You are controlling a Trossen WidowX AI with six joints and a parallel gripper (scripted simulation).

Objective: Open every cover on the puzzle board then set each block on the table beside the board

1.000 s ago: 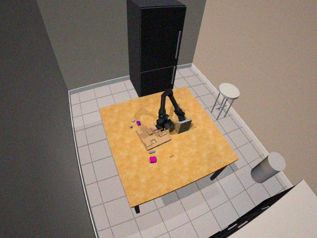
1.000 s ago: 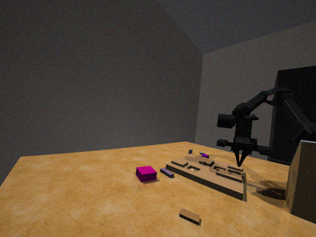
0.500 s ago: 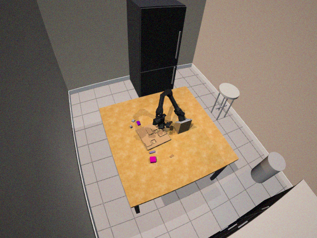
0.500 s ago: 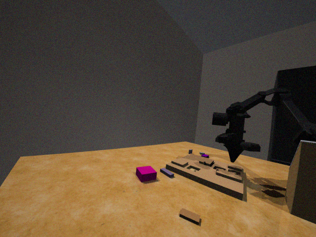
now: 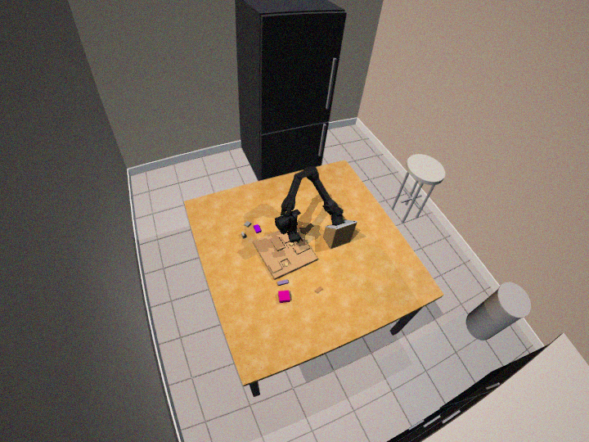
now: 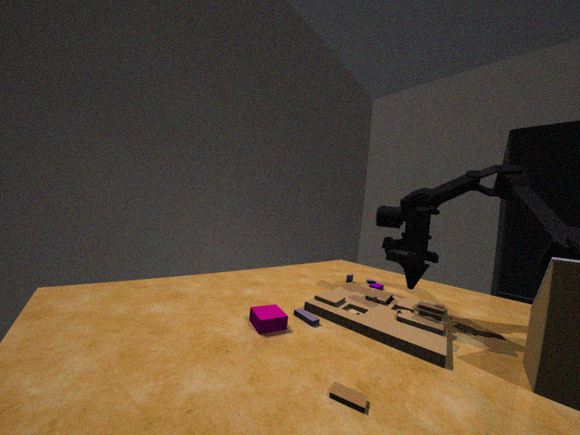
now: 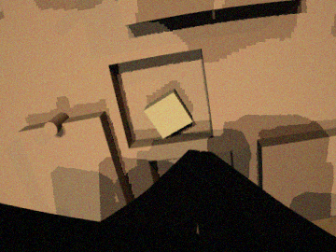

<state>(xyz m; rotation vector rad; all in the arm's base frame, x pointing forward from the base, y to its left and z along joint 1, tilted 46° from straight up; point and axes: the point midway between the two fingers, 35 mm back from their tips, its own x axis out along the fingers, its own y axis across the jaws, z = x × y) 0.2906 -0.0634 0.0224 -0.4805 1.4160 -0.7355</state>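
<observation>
Now: the purple block 18 cm to the right of my gripper tip, 15 cm ahead of it and 7 cm below it. The rest, counted from my gripper tip: magenta block (33 cm to the left, 18 cm ahead, 6 cm below); then lavender block (24 cm to the left, 15 cm ahead, 7 cm below).
</observation>
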